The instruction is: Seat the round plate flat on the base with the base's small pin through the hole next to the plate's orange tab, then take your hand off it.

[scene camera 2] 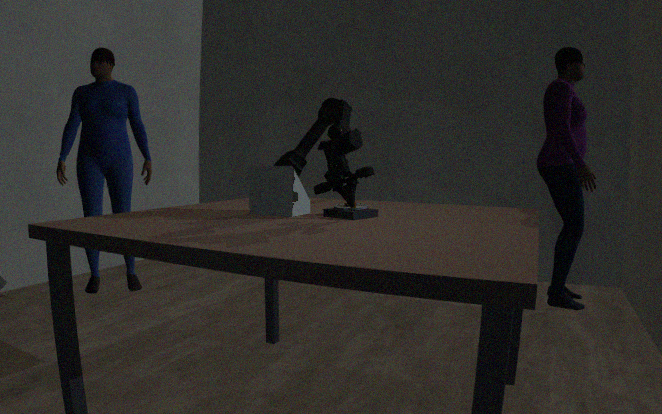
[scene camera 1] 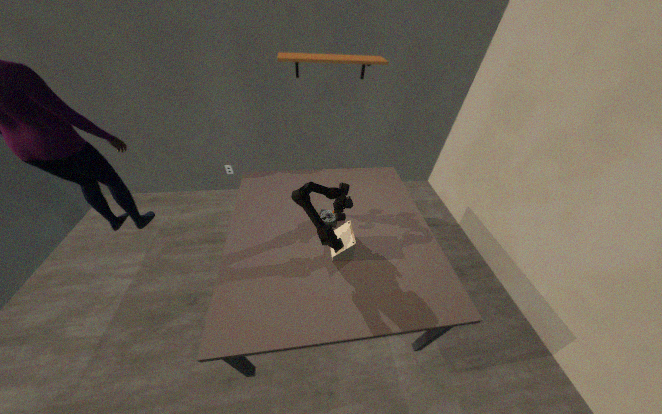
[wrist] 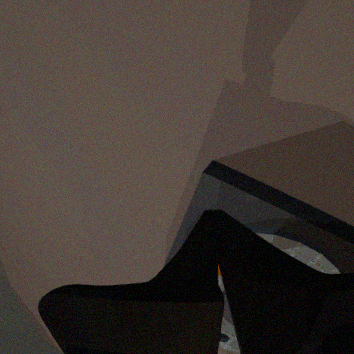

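Seen in the pictures: gripper, fingertip midpoint: (scene camera 2: 352, 207) (scene camera 1: 336, 211) (wrist: 211, 217); arm's base, origin of the base link: (scene camera 2: 275, 189) (scene camera 1: 338, 245).
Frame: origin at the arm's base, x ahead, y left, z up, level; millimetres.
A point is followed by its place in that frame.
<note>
The dark square base (scene camera 2: 350, 214) @[z -63, x 289, y -95 mm] (wrist: 230, 192) @[z -54, x 284, y -89 mm] lies on the table. The round grey-white plate (scene camera 1: 327, 216) (wrist: 305, 254) is on the base, partly behind the fingers in the wrist view. A sliver of the orange tab (wrist: 219, 270) shows through the narrow gap between the fingers. The pin and the hole next to the tab are hidden, and I cannot tell whether the plate lies fully flat. My gripper (scene camera 2: 352, 204) @[z -42, x 292, y -80 mm] (wrist: 211, 217) @[z -42, x 292, y -80 mm] is shut and empty, pointing down with its tips low at the plate, near the tab; contact is not clear.
A pale block (scene camera 1: 346, 237) @[z 46, x 10, y -48 mm] (scene camera 2: 272, 192) @[z -4, x 28, y -88 mm] with a slanted face stands on the table (scene camera 1: 280, 310) @[z -78, x -245, y 355 mm] (scene camera 2: 400, 245) @[z -78, x 504, y -487 mm] beside the base, close to the arm's foot. A person in purple (scene camera 1: 40, 115) (scene camera 2: 565, 125) and a person in blue (scene camera 2: 105, 130) stand beyond the table.
</note>
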